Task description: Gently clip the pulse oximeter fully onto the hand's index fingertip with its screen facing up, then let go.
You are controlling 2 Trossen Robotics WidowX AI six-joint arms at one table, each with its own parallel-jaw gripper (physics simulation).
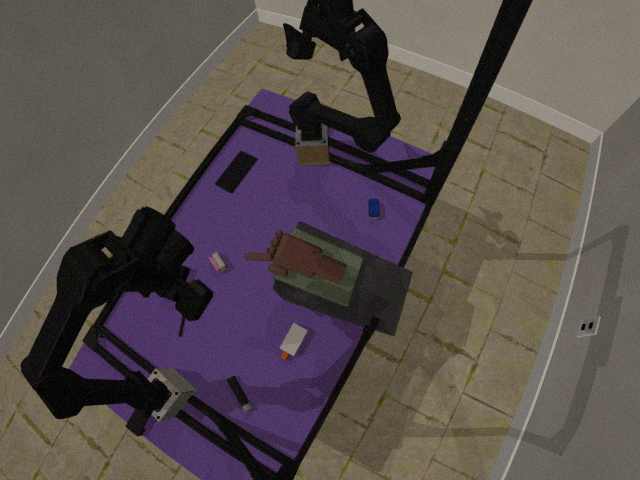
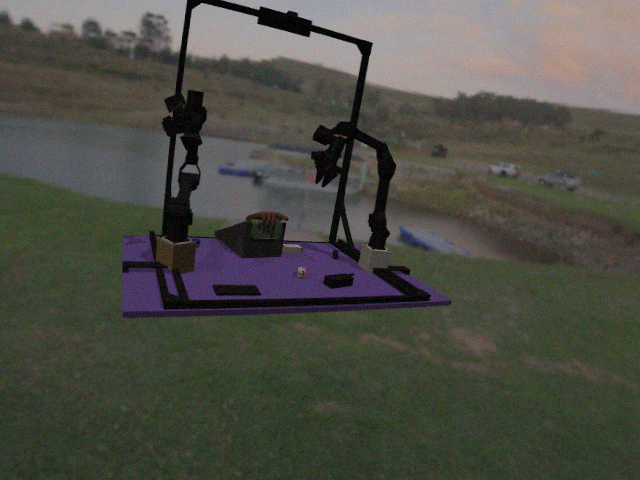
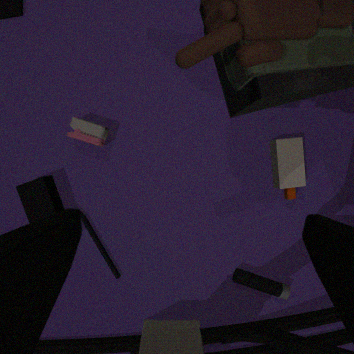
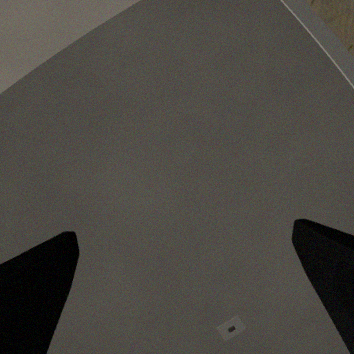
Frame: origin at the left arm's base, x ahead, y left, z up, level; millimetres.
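Where they show: left gripper, between the fingertips: (image 1: 192,278) (image 2: 319,185) (image 3: 194,223); right gripper, between the fingertips: (image 1: 289,5) (image 2: 175,124) (image 4: 186,236); left arm's base, origin of its link: (image 1: 156,394) (image 2: 376,247); right arm's base, origin of its link: (image 1: 311,132) (image 2: 176,239).
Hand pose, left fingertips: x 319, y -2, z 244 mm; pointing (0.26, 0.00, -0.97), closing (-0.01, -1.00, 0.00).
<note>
Each offset is from my left fingertips to the top centre of the thing. "pt": to the spot under its first point.
The pulse oximeter @(60 mm ahead, 142 mm left, 317 mm down) (image 1: 217,261) (image 2: 301,272) (image 3: 88,131), a small white and pink clip, lies on the purple table, apart from the hand. Its white and pink halves show side by side; I cannot make out its screen. The brown hand (image 1: 297,254) (image 2: 267,217) (image 3: 280,19) rests palm down on a green pad on a dark wedge. Its index finger (image 1: 257,256) (image 3: 207,46) sticks out past the wedge, bare. My left gripper (image 2: 321,177) (image 3: 194,223) is open and empty, high above the table. My right gripper (image 4: 186,236) is open and empty, facing a grey wall.
A white box with an orange end @(9 mm ahead, 185 mm right, 321 mm down) (image 1: 294,339) (image 3: 291,162) and a black cylinder @(192 mm back, 152 mm right, 322 mm down) (image 1: 238,392) (image 3: 258,282) lie on the table. A blue object @(472 mm ahead, 145 mm right, 316 mm down) (image 1: 373,207), a dark flat rectangle @(pt 336 mm ahead, 311 mm left, 341 mm down) (image 1: 236,171) (image 2: 236,289) and a black box @(71 mm back, 214 mm left, 314 mm down) (image 2: 338,280) (image 3: 40,199) with a thin rod also lie there.
</note>
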